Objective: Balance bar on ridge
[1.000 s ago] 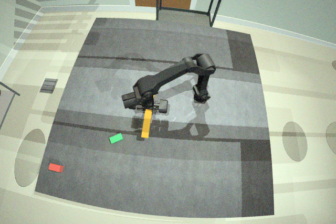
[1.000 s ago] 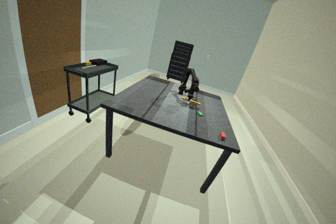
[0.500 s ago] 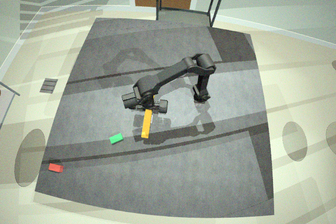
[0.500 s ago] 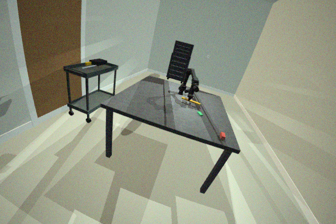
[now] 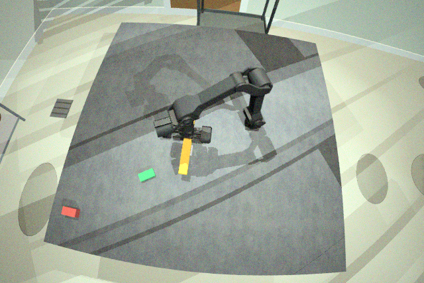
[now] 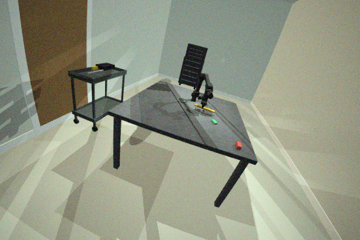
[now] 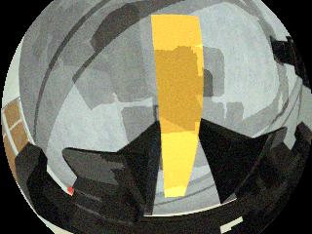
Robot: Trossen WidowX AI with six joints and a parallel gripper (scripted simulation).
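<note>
The bar is 3 cm to the left of my gripper tip. From my gripper tip the other things lie so: red block (46 cm ahead, 37 cm to the left, 4 cm below); then green block (16 cm ahead, 16 cm to the left, 5 cm below).
</note>
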